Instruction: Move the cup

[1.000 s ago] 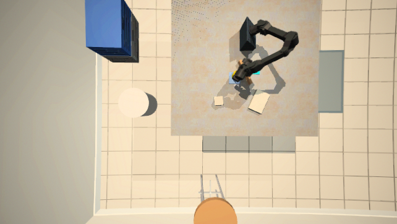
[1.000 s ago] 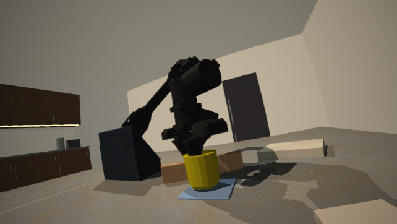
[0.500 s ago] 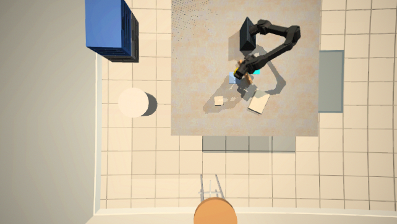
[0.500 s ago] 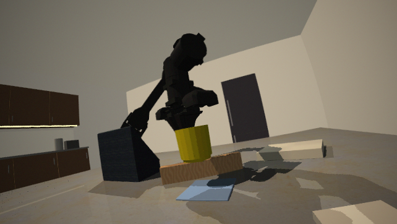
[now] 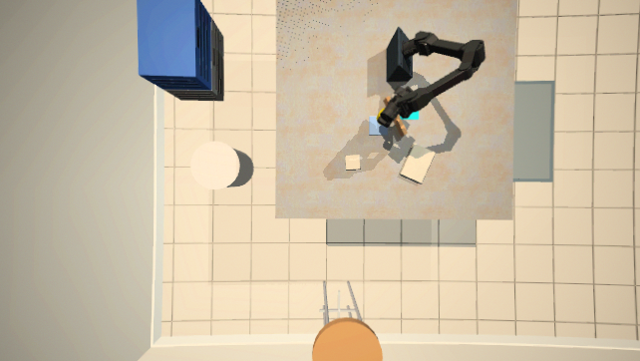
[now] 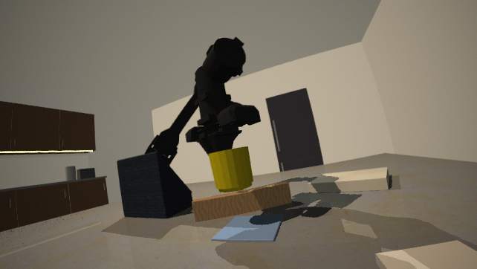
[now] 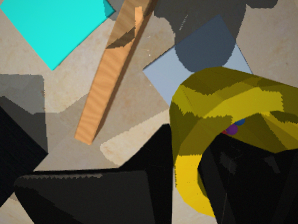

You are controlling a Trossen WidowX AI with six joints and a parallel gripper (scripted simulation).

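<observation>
The yellow cup is 20 mm ahead of my gripper tip and 10 mm to the right of it. Also, from my gripper tip: light blue pad 40 mm ahead, 10 mm to the right, 110 mm below; then cyan pad 70 mm behind, 150 mm to the left, 110 mm below; then wooden bar 10 mm behind, 70 mm to the left, 90 mm below.
</observation>
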